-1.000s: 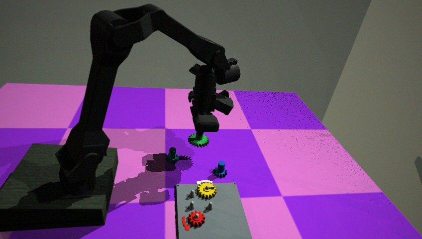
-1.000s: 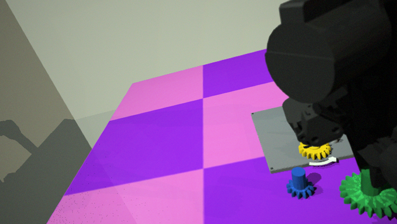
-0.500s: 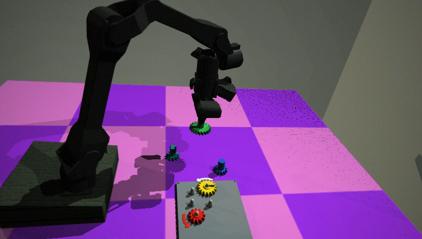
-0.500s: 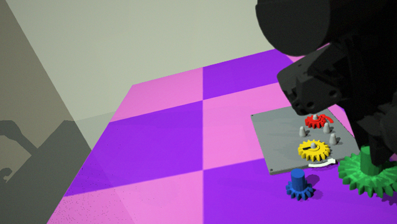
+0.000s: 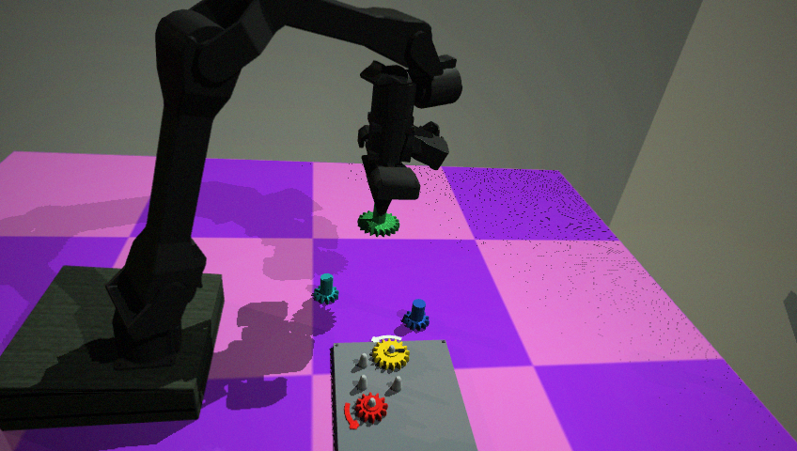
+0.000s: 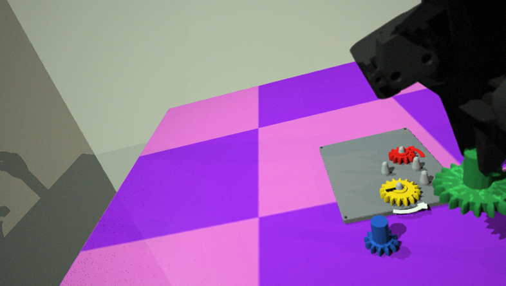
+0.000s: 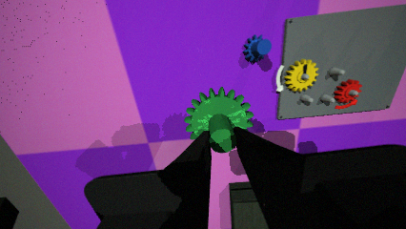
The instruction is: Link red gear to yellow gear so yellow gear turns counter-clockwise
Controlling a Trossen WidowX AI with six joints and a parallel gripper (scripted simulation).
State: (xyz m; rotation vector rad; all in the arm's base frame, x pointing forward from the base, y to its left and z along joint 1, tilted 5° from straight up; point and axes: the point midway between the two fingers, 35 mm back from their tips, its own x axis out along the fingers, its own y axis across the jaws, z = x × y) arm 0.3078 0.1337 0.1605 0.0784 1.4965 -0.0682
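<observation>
Right now my gripper tip is 24 cm to the left of the red gear, 14 cm above it and 6 cm past it. Round my gripper tip: green gear 1 cm below; then teal gear 14 cm below, 8 cm behind; then blue gear 14 cm below, 9 cm to the right, 5 cm ahead.
</observation>
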